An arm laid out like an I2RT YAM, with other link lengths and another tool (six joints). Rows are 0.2 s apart.
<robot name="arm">
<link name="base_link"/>
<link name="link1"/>
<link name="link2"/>
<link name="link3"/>
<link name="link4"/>
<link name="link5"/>
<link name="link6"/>
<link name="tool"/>
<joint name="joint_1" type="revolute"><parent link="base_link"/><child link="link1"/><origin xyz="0 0 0.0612" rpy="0 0 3.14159"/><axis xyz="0 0 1"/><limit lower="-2.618" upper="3.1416"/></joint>
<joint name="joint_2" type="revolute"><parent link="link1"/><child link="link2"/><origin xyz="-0.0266 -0.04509 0.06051" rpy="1.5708 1.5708 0"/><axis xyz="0 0 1"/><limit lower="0" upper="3.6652"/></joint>
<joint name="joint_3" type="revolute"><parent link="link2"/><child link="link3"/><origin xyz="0 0.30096 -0.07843" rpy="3.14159 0 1.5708"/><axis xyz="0 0 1"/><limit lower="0" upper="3.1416"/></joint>
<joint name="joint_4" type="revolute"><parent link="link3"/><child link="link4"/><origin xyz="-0.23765 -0.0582 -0.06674"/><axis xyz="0 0 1"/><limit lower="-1.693" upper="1.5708"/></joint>
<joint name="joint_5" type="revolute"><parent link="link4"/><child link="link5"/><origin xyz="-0.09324 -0.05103 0.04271" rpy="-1.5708 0 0"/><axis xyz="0 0 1"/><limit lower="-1.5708" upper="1.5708"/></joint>
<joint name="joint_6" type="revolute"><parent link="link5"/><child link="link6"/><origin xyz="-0.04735 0 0.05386" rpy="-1.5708 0 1.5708"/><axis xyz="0 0 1"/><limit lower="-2.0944" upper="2.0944"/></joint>
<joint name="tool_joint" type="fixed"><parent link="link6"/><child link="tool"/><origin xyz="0.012 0.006 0.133" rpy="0.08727 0 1.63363"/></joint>
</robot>
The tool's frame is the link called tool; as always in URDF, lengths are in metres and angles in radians.
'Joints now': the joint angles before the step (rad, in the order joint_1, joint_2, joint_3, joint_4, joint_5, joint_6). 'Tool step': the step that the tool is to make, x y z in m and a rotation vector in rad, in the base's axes. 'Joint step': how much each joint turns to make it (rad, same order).
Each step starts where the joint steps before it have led.
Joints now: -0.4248, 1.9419, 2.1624, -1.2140, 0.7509, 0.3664
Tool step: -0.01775, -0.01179, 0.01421, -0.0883, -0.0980, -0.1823
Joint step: 0.0012, 0.0000, 0.0001, -0.0162, 0.1331, 0.1942
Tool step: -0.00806, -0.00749, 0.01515, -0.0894, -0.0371, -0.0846
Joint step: 0.0042, -0.0001, -0.0003, 0.0178, 0.1038, 0.0656
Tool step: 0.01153, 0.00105, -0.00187, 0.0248, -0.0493, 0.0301
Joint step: 0.0000, 0.0001, 0.0002, 0.0361, -0.0523, -0.0016
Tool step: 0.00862, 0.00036, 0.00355, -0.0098, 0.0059, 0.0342
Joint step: 0.0053, 0.0000, 0.0000, 0.0390, -0.0080, -0.0503
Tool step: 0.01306, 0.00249, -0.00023, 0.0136, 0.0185, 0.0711
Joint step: 0.0031, 0.0000, -0.0001, 0.0412, -0.0465, -0.0809
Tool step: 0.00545, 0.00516, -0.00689, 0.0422, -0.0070, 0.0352
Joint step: 0.0003, 0.0000, 0.0000, -0.0100, -0.0542, -0.0007
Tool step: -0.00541, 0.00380, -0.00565, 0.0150, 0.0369, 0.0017
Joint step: 0.0031, 0.0001, -0.0001, -0.0402, 0.0016, 0.0008
